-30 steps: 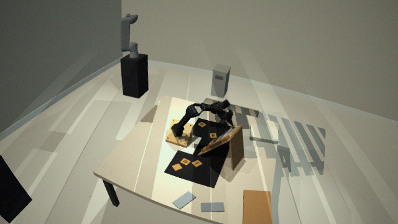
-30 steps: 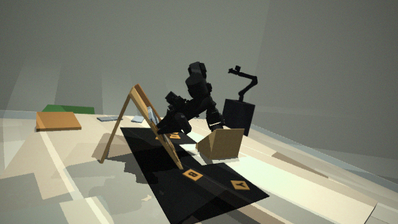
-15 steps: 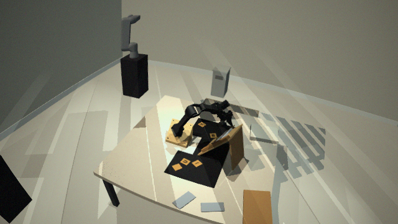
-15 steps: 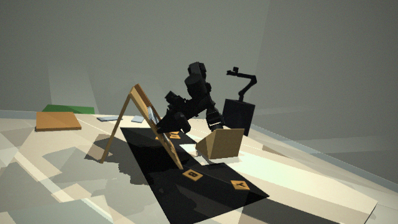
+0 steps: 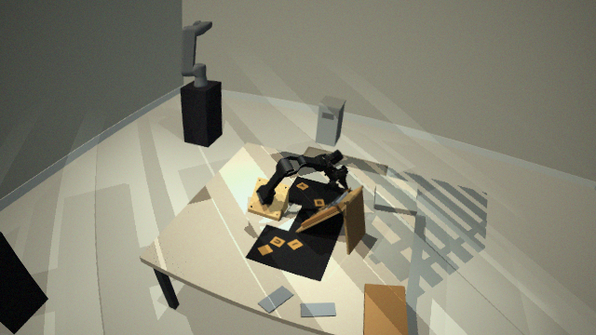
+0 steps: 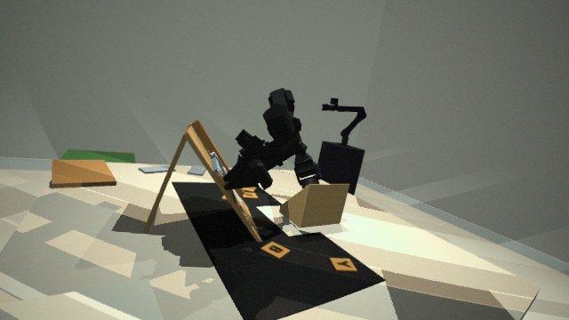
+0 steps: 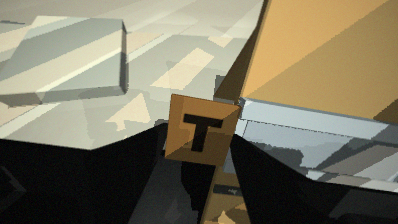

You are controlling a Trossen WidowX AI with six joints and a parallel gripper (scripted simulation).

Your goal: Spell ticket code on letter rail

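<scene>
My gripper tip is now right at the letter tile marked t. Also, from my gripper tip: black mat 20 cm behind, 17 cm below, 11 cm to the right; white ticket 15 cm to the right, 11 cm behind, 8 cm below; pale grey box 31 cm ahead, 25 cm to the left, 15 cm below.
</scene>
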